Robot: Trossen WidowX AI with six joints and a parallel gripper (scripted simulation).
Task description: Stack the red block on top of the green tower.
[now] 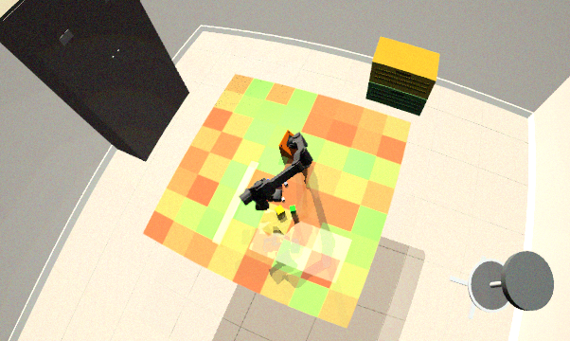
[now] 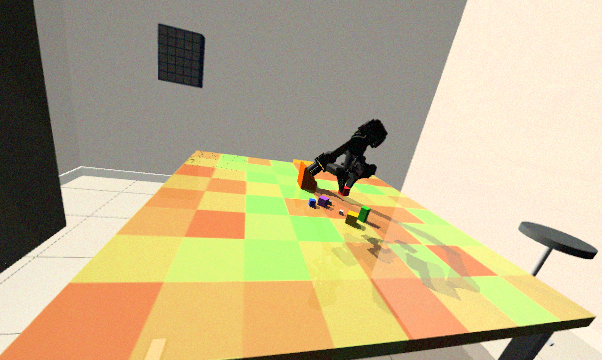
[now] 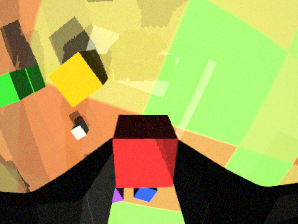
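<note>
Now: gripper tip 11 cm above the yellow block and 7 cm to the right of it. From my gripper tip the other things lie so: purple block: 15 cm behind, 11 cm below, 1 cm to the left; white piece: 12 cm below, 7 cm behind, 6 cm to the left; red block: right at my gripper tip.
</note>
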